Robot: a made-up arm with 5 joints.
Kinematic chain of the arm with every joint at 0, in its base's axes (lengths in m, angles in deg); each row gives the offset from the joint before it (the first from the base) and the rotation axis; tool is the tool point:
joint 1: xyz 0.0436 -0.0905 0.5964 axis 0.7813 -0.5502 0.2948
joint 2: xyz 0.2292 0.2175 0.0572 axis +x
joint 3: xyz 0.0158 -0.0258 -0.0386 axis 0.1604 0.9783 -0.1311
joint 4: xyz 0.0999 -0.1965 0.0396 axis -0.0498 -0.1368 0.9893
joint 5: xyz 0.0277 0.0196 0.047 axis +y
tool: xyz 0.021 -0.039 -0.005
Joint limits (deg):
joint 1: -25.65..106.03
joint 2: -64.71..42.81
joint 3: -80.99..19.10
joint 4: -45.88..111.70
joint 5: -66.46..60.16
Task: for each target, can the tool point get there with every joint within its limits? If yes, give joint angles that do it. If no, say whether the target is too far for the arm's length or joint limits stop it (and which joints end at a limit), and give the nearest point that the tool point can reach.
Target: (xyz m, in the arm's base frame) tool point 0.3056 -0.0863 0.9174
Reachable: yes | joints 15.86 -22.80 -40.82 -33.96 16.60
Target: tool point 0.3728 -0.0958 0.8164
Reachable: yes | joints 8.05 -4.62 -29.64 -1.34 14.71
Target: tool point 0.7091 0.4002 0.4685
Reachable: no: too far | nearest point 0.4617 0.1806 0.6913 | short by 0.399 m
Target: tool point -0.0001 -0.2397 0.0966
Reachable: no: joint limits stop it (at a limit: joint 1, joint 2, joint 3, joint 4) | nearest point 0.3546 -0.1638 0.3728 | short by 0.456 m
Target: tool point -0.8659 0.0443 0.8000
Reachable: no: too far | nearest point -0.1630 -0.3022 0.9046 | short by 0.791 m
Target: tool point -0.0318 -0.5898 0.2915
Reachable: no: joint limits stop it (at a limit: joint 1, joint 3, joint 4, joint 5) | nearest point 0.0216 -0.3924 0.7171 | short by 0.472 m
